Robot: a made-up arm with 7 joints.
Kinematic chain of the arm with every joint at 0, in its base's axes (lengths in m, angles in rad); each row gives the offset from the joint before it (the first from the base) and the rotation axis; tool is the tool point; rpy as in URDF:
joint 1: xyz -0.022 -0.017 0.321 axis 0 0.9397 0.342
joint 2: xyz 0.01 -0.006 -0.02 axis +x
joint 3: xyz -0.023 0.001 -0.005 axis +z
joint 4: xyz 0.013 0 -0.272 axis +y
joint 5: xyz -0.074 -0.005 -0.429 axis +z
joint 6: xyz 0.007 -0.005 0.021 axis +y
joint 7: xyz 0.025 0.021 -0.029 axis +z
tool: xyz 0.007 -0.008 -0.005 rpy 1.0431 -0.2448 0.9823
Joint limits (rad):
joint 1: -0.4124..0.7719
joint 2: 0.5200..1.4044
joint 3: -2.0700..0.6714
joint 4: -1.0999..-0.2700
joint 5: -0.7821..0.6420
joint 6: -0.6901..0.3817
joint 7: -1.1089..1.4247
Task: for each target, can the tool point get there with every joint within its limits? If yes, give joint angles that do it. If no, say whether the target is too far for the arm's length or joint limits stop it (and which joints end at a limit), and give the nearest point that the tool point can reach.
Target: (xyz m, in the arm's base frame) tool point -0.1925 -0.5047 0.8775
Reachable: no: joint limits stop it (at a limit: joint 1, joint 2, joint 3, joint 4, joint 6) | nearest point -0.5574 -0.1570 0.0157 | short by 0.998 m
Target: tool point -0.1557 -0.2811 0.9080
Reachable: no: joint limits stop it (at a limit: joint 1, joint 2, joint 3, joint 4, joint 6) | nearest point 0.2385 0.4546 0.5672 | short by 0.902 m
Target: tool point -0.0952 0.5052 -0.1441
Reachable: yes | joints 0.0450 1.2898 -1.6278 -0.7594 -0.5829 0.1451 -0.5372
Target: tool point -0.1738 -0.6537 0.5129
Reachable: no: joint limits stop it (at a limit: joint 1, joint 2, joint 3, joint 4, joint 6) | nearest point -0.5446 -0.1651 0.0035 | short by 0.797 m
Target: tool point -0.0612 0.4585 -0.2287
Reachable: yes | joints 0.0365 0.9370 -1.7435 -0.3880 0.4588 0.0123 0.3819
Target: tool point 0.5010 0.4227 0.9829
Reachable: no: too far | nearest point 0.2775 0.4809 0.5746 | short by 0.469 m
